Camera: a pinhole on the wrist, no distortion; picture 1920 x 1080 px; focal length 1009.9 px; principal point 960.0 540.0 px. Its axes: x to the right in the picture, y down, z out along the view. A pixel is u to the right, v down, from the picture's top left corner.
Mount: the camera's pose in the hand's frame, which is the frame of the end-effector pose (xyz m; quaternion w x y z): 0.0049 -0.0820 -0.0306 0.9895 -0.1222 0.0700 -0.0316
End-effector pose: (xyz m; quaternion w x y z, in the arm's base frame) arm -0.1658 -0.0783 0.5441 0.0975 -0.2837 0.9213 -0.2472
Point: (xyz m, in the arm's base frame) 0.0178 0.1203 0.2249
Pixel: outside the picture
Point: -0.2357 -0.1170 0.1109
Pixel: 990.6 984.9
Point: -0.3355 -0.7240 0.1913
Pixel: 1766.5 136.4
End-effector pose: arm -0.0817 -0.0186 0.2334 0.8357 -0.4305 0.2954 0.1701
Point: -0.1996 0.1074 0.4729
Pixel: outside the picture
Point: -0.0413 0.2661 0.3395
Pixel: 702.7 745.4
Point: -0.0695 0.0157 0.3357
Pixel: 219.9 549.7
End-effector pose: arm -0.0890 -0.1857 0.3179 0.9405 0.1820 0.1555 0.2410
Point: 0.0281 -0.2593 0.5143
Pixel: 868.9 503.2
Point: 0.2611 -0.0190 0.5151
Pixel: 1718.0 811.7
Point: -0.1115 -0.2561 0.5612
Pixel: 372.9 780.9
